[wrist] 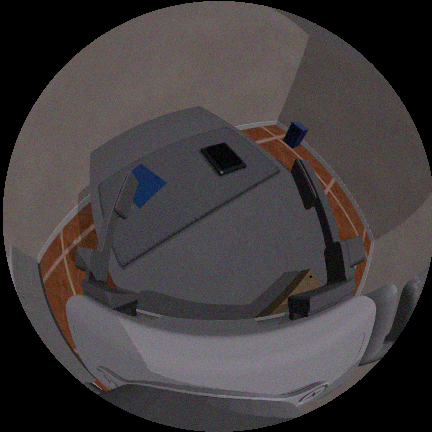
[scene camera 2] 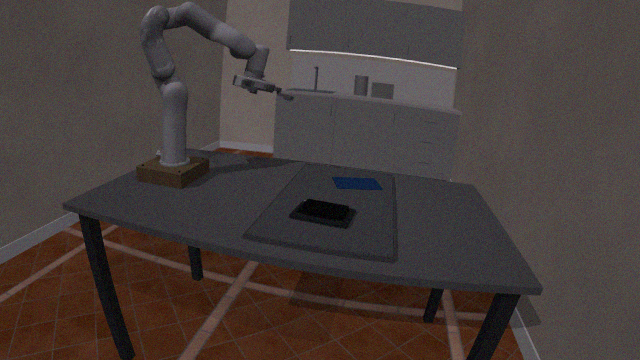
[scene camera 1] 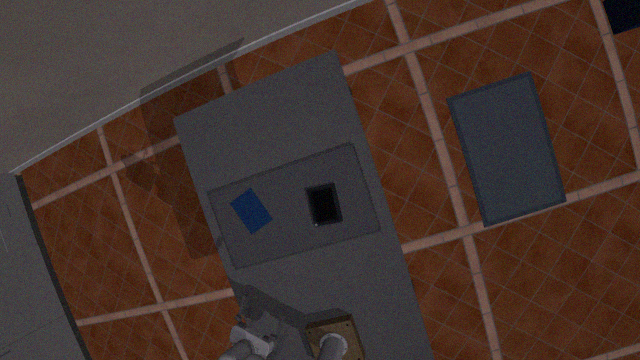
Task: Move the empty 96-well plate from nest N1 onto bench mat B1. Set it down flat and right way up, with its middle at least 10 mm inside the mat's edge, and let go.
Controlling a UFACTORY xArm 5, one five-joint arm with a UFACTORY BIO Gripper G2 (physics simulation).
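Note:
The black 96-well plate sits flat on the dark nest N1. Its wells cannot be made out in the dim light. The blue bench mat B1 lies flat beside the nest, apart from it; in the wrist view one finger covers part of its edge. My gripper is wide open with nothing between the fingers. It hangs high above the table, near the arm's base and well away from plate and mat.
Nest and mat lie on a thin grey board on the grey table. The arm stands on a wooden block at one end. A kitchen counter stands behind.

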